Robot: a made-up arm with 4 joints.
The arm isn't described. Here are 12 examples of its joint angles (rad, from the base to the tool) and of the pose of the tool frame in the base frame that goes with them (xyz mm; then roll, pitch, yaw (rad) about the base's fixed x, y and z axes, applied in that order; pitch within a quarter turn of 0, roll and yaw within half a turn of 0).
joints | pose
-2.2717 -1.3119 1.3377 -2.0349 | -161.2 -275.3 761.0 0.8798 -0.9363 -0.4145
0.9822 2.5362 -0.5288 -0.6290 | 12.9 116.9 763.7 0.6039 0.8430 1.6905
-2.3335 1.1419 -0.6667 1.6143 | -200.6 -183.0 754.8 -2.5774 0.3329 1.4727
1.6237 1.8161 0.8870 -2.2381 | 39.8 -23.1 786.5 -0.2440 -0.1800 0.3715
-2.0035 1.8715 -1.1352 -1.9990 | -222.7 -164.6 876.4 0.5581 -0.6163 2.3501
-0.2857 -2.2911 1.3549 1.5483 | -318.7 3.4 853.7 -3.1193 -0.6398 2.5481
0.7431 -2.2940 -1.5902 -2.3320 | -102.1 134.0 754.7 1.9300 0.9714 2.2781
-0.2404 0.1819 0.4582 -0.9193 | -155.2 -42.3 931.7 -0.6194 -0.1628 -0.0776
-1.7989 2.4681 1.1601 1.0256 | -321.3 -186.7 793.4 2.6371 -0.7604 2.9863
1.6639 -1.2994 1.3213 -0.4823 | -48.2 -27.6 800.1 -1.5107 -1.0355 2.9815
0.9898 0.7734 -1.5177 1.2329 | -39.4 8.2 769.3 1.7436 0.8101 2.2437
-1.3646 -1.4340 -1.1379 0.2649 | -204.6 -221.1 747.5 1.4706 0.3778 0.8237
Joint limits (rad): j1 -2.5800..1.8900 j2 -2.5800..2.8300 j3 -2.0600..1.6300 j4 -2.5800..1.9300
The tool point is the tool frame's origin. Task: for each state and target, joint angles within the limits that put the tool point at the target. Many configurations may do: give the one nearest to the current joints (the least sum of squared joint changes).
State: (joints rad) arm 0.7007 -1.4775 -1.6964 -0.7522
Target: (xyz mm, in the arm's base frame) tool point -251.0 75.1 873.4
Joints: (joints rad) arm 0.5610 -1.6130 -1.0302 -0.9283
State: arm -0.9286 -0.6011 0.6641 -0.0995
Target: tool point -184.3 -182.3 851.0
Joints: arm -1.0753 -0.8617 0.4721 -0.3381
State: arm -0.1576 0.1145 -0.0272 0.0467
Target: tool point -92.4 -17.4 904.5
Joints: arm 0.0823 0.4876 0.0061 -0.5452
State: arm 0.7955 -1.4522 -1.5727 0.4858
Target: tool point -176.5 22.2 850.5
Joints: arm 0.9418 -1.3154 -1.2258 0.1728
